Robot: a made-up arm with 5 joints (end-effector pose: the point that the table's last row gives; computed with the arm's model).
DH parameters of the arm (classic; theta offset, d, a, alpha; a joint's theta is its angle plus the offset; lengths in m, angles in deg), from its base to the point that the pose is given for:
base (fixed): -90 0.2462 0.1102 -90
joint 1: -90 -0.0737 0.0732 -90
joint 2: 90 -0.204 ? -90
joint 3: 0 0.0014 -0.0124 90
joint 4: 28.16 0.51 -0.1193 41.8
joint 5: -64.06 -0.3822 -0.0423 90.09
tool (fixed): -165.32 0.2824 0 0
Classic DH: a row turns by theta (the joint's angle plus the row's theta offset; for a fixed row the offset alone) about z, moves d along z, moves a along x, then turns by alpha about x.
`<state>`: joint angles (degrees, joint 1 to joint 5).
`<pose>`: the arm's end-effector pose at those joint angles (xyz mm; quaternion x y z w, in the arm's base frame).
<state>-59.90 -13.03 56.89 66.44 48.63</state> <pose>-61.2 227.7 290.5 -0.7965 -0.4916 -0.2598 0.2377</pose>
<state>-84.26 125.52 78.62 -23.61 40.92</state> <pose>-10.2 -42.9 342.7 -0.1127 -0.6136 0.0552 0.7796</pose>
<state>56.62 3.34 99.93 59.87 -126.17</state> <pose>-582.4 -259.1 118.2 -0.8134 -0.3984 0.4061 0.1214</pose>
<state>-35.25 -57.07 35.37 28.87 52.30</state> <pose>101.9 -11.7 275.6 -0.7570 0.1681 -0.1689 0.6085</pose>
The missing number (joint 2, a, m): 0.0291
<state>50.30 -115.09 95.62 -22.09 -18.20</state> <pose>-141.8 -581.4 359.5 0.4527 -0.8354 0.3070 0.0548</pose>
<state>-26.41 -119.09 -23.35 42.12 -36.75</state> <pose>-93.3 -220.5 -241.5 -0.1229 0.9367 -0.2003 0.2595</pose>
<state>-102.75 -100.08 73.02 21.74 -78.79</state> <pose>-118.1 308.8 564.9 0.0173 0.2391 0.9525 0.1880</pose>
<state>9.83 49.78 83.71 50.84 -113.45</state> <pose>-321.6 -393.2 -30.4 0.8934 0.1433 -0.2248 0.3615</pose>
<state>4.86 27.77 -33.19 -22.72 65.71</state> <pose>57.4 146.4 376.3 -0.3870 -0.3281 0.2605 0.8214</pose>
